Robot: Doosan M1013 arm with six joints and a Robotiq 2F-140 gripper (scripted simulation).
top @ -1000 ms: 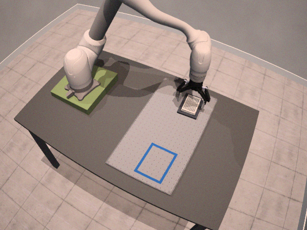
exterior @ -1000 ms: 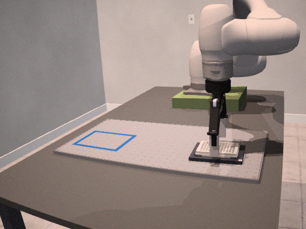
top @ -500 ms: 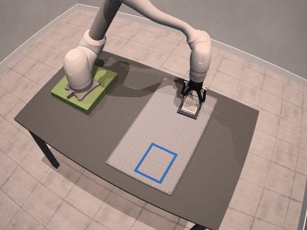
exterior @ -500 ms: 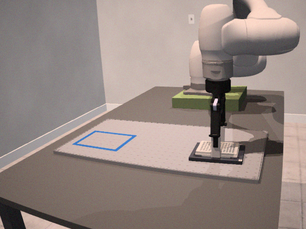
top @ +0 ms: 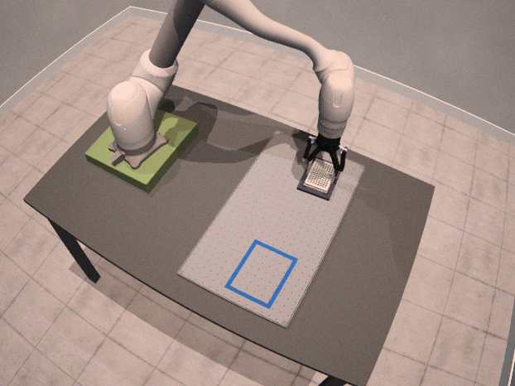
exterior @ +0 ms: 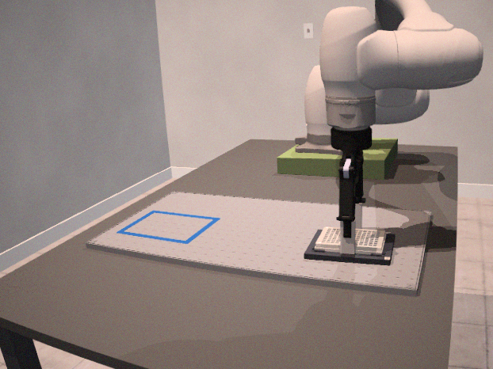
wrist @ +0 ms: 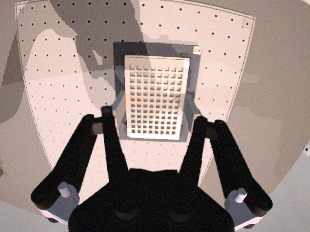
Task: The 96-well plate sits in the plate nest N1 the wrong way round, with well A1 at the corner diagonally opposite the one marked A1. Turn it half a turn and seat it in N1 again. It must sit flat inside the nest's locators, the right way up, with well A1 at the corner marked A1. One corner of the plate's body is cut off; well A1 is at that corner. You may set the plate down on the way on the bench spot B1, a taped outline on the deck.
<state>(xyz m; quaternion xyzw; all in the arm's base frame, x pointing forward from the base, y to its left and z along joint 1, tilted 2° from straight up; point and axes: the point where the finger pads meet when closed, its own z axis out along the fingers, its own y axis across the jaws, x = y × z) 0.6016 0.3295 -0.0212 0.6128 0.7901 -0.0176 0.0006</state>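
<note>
Right now my hand is 30 mm above the dark plate nest N1. The rest, counted from my hand: pale A1 mark (90 mm to the left, 30 mm below, 30 mm ahead); white 96-well plate (20 mm below).
</note>
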